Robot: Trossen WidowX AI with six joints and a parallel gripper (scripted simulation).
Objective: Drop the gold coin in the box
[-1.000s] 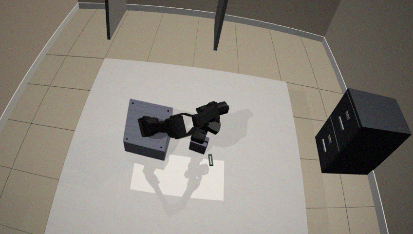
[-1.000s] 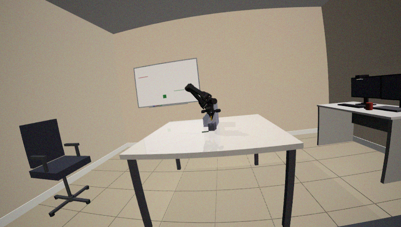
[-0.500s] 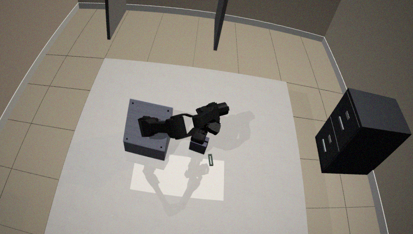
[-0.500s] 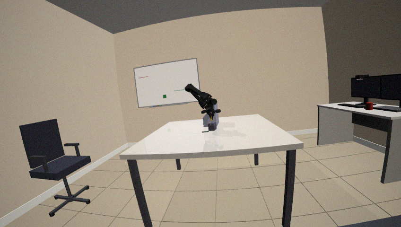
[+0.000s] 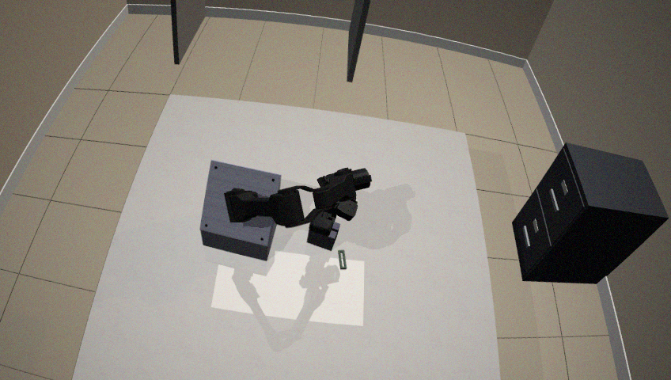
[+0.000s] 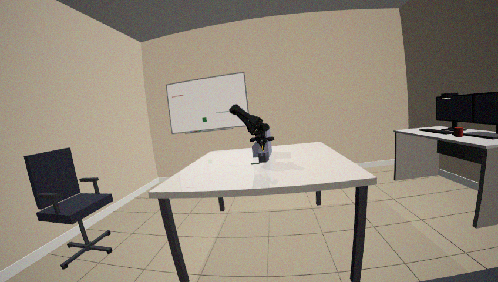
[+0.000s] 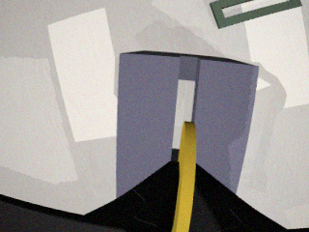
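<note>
Right now the gold coin is 1 cm above my gripper tip.
</note>
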